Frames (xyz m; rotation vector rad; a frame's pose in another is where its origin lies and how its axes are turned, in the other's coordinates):
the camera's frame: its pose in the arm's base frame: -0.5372 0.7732 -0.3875 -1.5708 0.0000 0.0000
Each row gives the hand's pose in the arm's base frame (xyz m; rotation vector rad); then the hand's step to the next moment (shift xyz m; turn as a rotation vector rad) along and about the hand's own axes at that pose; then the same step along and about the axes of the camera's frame.
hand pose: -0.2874 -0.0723 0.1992 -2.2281 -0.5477 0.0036
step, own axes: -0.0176 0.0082 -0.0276 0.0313 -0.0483 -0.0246
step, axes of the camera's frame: -0.0078 -0.0092 -0.0315 0.0142 -0.0570 0.0216
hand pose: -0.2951 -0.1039 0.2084 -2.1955 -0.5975 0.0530
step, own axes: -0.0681 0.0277 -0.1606 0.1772 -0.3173 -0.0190
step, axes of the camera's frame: -0.0112 -0.0722 -0.1608 0.0346 -0.2774 0.2330
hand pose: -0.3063 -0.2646 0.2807 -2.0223 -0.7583 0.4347
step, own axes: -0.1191 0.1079 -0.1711 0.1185 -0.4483 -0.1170
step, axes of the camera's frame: 0.0446 -0.0002 -0.2305 0.0010 -0.4410 0.1849
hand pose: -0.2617 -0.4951 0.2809 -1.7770 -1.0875 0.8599
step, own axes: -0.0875 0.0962 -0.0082 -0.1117 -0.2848 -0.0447
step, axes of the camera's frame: 0.0048 0.0743 -0.1069 -0.0965 -0.2903 -0.0447
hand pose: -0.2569 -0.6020 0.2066 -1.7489 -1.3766 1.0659
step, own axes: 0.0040 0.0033 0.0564 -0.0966 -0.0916 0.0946
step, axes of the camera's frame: -0.0485 0.0290 0.0039 -0.1353 -0.0564 -0.0720
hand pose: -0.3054 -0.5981 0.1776 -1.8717 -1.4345 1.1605
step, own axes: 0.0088 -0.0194 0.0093 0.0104 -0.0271 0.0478
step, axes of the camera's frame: -0.0172 -0.0080 0.0135 -0.0540 0.0058 0.0135
